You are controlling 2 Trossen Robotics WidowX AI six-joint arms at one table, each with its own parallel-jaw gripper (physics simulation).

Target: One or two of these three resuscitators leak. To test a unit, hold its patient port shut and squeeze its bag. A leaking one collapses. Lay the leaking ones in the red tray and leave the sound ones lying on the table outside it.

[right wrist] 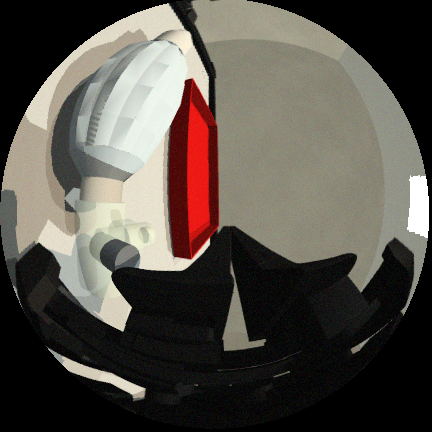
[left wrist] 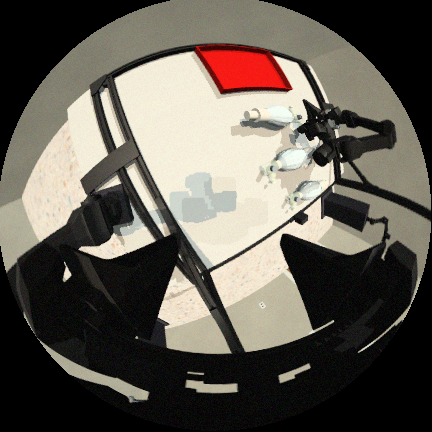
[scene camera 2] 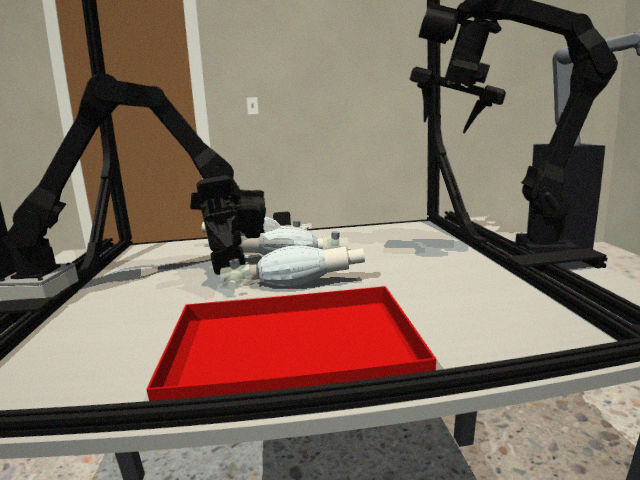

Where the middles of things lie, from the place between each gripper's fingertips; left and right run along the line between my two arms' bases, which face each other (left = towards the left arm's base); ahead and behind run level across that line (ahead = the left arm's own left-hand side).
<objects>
The red tray (scene camera 2: 228,347) is 180 mm ahead of my right hand, 90 mm to the left of it and 80 mm below it.
My left gripper is now 330 mm short of the red tray, 350 mm to the left of it and 250 mm above it.
</objects>
